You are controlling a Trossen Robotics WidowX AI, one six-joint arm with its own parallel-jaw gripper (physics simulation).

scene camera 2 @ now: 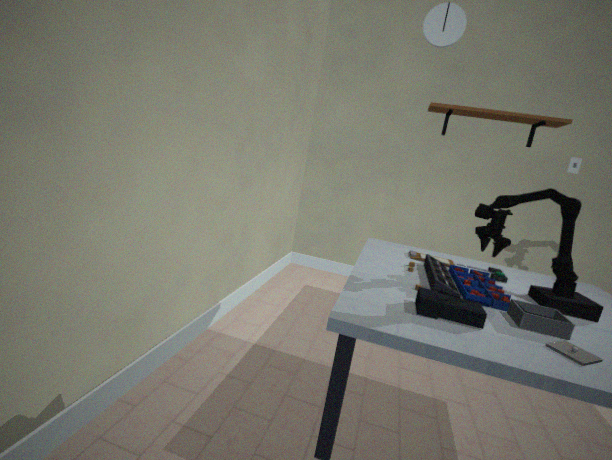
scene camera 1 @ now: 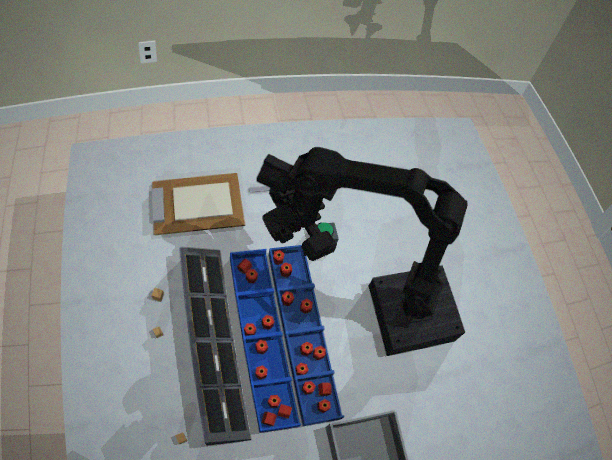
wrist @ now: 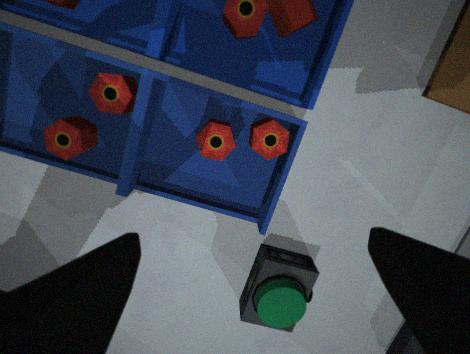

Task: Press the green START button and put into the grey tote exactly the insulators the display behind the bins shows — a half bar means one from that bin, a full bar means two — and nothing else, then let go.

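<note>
My gripper (scene camera 1: pixel 300 242) (scene camera 2: pixel 489 252) (wrist: pixel 255 241) is open and empty, above the table near the START button. The green START button (scene camera 1: pixel 325 229) (scene camera 2: pixel 498 273) (wrist: pixel 281 306) sits on a small grey box; in the wrist view it is low between the fingers. Blue bins (scene camera 1: pixel 255 307) (scene camera 2: pixel 480 286) (wrist: pixel 200 186) stand in two rows of several compartments. Red hexagonal insulators (scene camera 1: pixel 268 321) (wrist: pixel 216 141) with dark holes lie in them, with some plain red pieces (scene camera 1: pixel 325 388) (wrist: pixel 294 16). The display (scene camera 1: pixel 210 341) (scene camera 2: pixel 441 276) has dark windows with white strips between them. The grey tote (scene camera 1: pixel 395 434) (scene camera 2: pixel 545 327) is partly cut off in scene camera 1; its visible floor is bare.
A clipboard (scene camera 1: pixel 197 226) (wrist: pixel 452 75) lies beyond the display. Small tan cubes (scene camera 1: pixel 157 294) (scene camera 2: pixel 411 266) lie behind the display. A pale strip (scene camera 1: pixel 258 190) is partly hidden by the arm. A flat plate (scene camera 2: pixel 572 352) lies near the tote. The arm base (scene camera 1: pixel 420 325) (scene camera 2: pixel 575 302) stands beside the bins.
</note>
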